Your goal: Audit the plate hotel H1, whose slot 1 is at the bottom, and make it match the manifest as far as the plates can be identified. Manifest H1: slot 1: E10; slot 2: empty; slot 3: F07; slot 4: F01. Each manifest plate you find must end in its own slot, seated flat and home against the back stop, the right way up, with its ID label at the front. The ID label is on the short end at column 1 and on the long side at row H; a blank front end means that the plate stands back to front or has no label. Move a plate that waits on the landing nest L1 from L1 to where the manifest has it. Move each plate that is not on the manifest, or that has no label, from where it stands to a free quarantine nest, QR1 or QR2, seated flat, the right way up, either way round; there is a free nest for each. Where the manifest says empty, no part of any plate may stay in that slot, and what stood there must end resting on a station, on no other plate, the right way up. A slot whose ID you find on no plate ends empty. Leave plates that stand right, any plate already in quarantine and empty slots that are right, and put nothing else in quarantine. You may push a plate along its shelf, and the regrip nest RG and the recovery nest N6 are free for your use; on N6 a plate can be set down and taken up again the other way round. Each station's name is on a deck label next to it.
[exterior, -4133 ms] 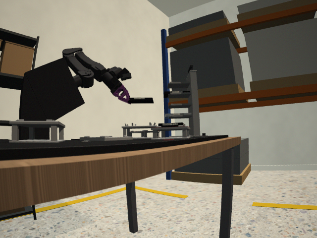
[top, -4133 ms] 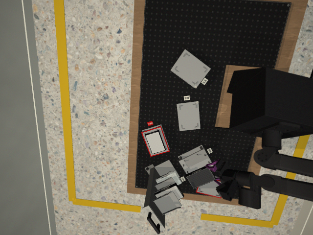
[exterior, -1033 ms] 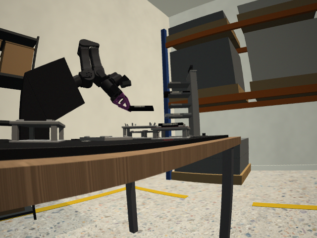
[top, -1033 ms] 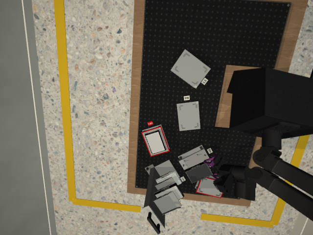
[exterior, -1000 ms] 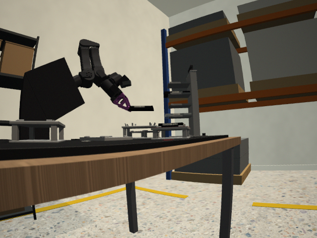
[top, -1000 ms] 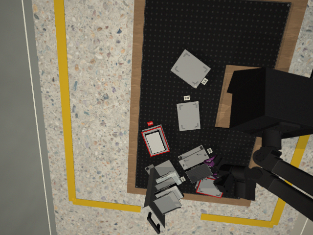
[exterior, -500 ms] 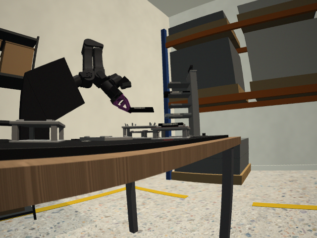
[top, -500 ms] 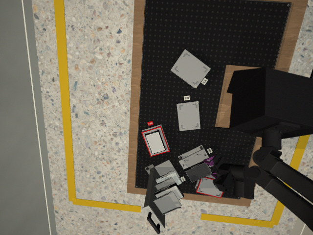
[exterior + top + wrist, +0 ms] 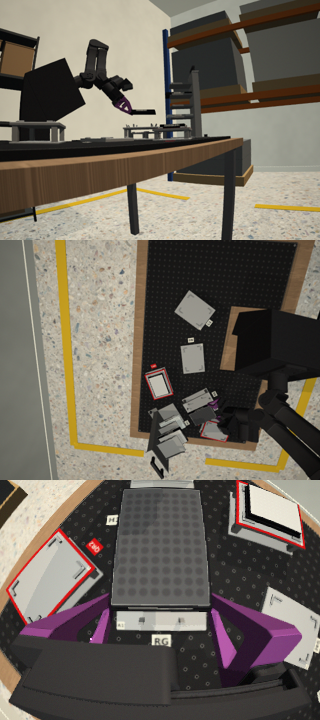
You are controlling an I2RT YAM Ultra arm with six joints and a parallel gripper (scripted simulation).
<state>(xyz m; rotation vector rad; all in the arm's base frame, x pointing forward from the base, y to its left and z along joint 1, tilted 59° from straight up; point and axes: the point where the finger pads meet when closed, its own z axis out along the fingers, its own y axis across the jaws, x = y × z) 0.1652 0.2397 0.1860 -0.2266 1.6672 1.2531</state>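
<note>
My hand is 40 mm short of the regrip nest RG, 30 mm to the right of it and 80 mm above it. Round my hand: quarantine nest QR2 (90 mm behind, 190 mm to the left, 100 mm below); H1 deck label (80 mm ahead, 190 mm to the left, 130 mm below); white well plate (180 mm ahead, 150 mm to the left, 30 mm below).
</note>
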